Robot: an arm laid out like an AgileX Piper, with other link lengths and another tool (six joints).
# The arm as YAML. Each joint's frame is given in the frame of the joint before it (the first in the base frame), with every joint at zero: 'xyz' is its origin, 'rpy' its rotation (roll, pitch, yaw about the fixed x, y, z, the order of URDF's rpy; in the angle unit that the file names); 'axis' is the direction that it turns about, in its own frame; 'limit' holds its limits. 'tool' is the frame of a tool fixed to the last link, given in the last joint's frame.
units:
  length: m
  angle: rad
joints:
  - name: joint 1
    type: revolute
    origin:
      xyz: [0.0, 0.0, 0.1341]
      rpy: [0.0, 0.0, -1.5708]
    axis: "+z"
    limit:
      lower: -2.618
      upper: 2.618
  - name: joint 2
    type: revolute
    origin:
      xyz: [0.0, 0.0, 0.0]
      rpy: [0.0, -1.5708, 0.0]
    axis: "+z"
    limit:
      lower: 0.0
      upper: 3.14
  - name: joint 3
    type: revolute
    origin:
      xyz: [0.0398, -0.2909, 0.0]
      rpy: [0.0, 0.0, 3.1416]
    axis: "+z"
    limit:
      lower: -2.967
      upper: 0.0
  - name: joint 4
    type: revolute
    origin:
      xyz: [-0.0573, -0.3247, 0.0]
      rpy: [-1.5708, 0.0, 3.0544]
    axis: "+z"
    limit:
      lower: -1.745
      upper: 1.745
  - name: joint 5
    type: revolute
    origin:
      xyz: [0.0, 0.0, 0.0]
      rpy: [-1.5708, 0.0, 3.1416]
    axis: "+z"
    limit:
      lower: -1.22
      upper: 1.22
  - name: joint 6
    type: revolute
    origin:
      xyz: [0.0, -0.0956, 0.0]
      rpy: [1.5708, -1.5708, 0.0]
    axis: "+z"
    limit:
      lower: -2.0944
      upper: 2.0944
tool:
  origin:
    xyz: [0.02, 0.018, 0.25]
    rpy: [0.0, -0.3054, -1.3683]
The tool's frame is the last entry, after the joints.
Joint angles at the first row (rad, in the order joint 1, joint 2, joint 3, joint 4, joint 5, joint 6):
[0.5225 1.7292 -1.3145 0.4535 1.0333 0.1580]
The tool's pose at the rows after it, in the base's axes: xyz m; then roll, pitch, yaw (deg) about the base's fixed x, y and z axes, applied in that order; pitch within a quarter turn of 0, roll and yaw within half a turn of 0:
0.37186, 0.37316, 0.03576, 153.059, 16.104, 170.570
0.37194, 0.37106, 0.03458, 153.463, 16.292, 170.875
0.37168, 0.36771, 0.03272, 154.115, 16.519, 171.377
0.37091, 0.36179, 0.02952, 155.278, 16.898, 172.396
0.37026, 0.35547, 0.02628, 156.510, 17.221, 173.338
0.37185, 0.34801, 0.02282, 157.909, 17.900, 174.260
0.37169, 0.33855, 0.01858, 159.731, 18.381, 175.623
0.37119, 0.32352, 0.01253, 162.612, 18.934, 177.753
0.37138, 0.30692, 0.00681, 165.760, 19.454, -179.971
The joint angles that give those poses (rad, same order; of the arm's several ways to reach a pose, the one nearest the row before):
[0.5225 1.7292 -1.3145 0.4418 1.0353 0.1580]
[0.5225 1.7292 -1.3145 0.4338 1.0372 0.1580]
[0.5225 1.7292 -1.3144 0.4216 1.0413 0.1580]
[0.5225 1.7292 -1.3145 0.4005 1.0496 0.1557]
[0.5225 1.7292 -1.3145 0.3785 1.0581 0.1557]
[0.5225 1.7292 -1.3145 0.3504 1.0620 0.1575]
[0.5225 1.7292 -1.3145 0.3180 1.0730 0.1575]
[0.5225 1.7292 -1.3145 0.2685 1.0919 0.1575]
[0.5225 1.7292 -1.3145 0.2150 1.1114 0.1575]

